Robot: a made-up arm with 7 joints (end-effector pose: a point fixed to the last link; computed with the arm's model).
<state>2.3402 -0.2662 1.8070 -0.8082 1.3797 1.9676 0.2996</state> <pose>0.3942 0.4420 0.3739 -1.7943 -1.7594 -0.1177</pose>
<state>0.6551 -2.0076 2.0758 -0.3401 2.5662 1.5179 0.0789</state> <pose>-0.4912 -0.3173 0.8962 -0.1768 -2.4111 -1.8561</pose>
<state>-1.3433 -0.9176 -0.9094 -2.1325 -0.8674 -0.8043 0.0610</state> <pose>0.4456 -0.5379 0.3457 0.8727 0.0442 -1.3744</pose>
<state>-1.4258 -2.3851 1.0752 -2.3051 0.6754 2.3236 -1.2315</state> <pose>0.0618 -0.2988 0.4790 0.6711 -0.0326 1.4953</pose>
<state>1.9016 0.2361 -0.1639 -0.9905 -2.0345 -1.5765 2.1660</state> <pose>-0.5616 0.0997 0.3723 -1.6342 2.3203 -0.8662</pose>
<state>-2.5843 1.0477 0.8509 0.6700 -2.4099 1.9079 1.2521</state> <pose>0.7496 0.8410 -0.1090 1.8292 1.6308 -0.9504</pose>
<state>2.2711 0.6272 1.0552 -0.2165 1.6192 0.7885 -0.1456</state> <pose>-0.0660 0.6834 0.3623 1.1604 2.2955 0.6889</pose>
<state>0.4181 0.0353 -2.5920 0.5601 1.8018 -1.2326 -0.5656</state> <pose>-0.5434 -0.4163 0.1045 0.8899 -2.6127 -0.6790</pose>
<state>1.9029 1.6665 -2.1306 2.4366 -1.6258 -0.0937 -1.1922</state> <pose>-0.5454 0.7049 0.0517 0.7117 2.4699 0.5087</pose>
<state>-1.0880 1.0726 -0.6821 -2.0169 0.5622 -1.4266 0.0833</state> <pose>0.3302 -0.1936 0.1582 -2.0701 -1.4495 -1.4402</pose>
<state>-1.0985 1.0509 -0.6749 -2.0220 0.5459 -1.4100 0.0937</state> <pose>0.3352 -0.1922 0.1551 -2.0691 -1.4749 -1.4045</pose>
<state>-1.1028 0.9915 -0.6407 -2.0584 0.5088 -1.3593 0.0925</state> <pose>0.3490 -0.1897 0.1436 -2.1066 -1.5315 -1.3260</pose>
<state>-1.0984 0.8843 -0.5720 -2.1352 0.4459 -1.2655 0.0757</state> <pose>0.3736 -0.1894 0.1196 -2.1959 -1.6155 -1.1874</pose>
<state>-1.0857 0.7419 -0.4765 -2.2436 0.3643 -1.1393 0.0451</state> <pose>0.4060 -0.1993 0.0842 -2.3291 -1.6953 -0.9943</pose>
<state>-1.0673 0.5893 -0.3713 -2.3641 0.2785 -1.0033 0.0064</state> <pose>0.4393 -0.2247 0.0448 -2.4810 -1.7384 -0.7765</pose>
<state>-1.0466 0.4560 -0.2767 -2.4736 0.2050 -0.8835 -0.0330</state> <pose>0.4659 -0.2606 0.0119 2.5302 1.6784 0.5607</pose>
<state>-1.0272 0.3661 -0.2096 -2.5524 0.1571 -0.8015 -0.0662</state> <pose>0.4817 -0.2932 -0.0086 2.5477 1.6054 0.4188</pose>
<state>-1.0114 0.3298 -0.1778 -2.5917 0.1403 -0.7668 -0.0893</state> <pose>0.4873 -0.3103 -0.0171 2.5537 1.5592 0.3620</pose>
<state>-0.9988 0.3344 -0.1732 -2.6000 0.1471 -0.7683 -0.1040</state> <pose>0.4863 -0.3128 -0.0177 2.5513 1.5387 0.3653</pose>
